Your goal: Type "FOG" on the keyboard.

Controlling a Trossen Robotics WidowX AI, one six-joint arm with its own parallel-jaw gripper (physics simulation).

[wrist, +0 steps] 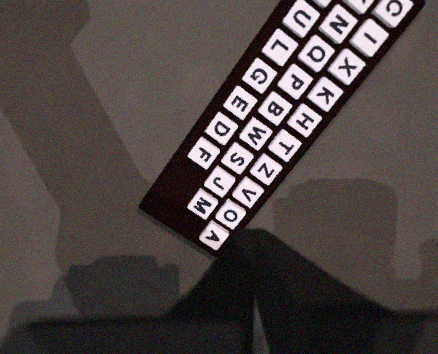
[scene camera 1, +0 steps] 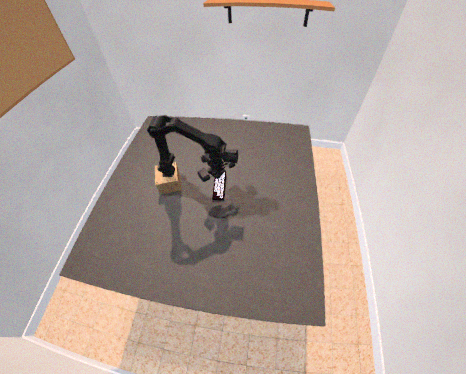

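Pixels of known places: gripper, between the fingertips: (wrist: pixel 250 241) (scene camera 1: pixel 217 178); arm's base, origin of its link: (scene camera 1: pixel 168 171).
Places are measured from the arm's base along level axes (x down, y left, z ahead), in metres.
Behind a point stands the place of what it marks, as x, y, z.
Observation:
The dark keyboard (scene camera 1: pixel 218 198) @[0.091, -0.121, 0.281] (wrist: pixel 167 196) @[0.091, -0.107, 0.259] lies flat on the dark table top, with white letter keys that run diagonally in the wrist view. The F key (wrist: pixel 203 154) @[0.085, -0.070, 0.263] is at the lower left end of its row. The O key (wrist: pixel 231 215) @[0.085, -0.094, 0.298] is near the keyboard's lower end, beside the A key (wrist: pixel 214 236) @[0.085, -0.112, 0.297]. The G key (wrist: pixel 259 76) @[0.085, -0.015, 0.265] is farther up, in the same row as F. My gripper (scene camera 1: pixel 220 175) @[-0.013, -0.064, 0.283] (wrist: pixel 250 241) @[-0.013, -0.064, 0.283] is shut and empty. In the wrist view its tips show just right of the A and O keys; their height over the keyboard is hard to tell.
The arm stands on a wooden block (scene camera 1: pixel 167 184) @[0.026, -0.069, 0.000] on the dark table top (scene camera 1: pixel 270 280) @[0.103, -0.556, 0.532], left of the keyboard. Arm shadows fall around the keyboard. An orange shelf (scene camera 1: pixel 270 5) is on the back wall, and a brown panel (scene camera 1: pixel 30 50) is at the upper left.

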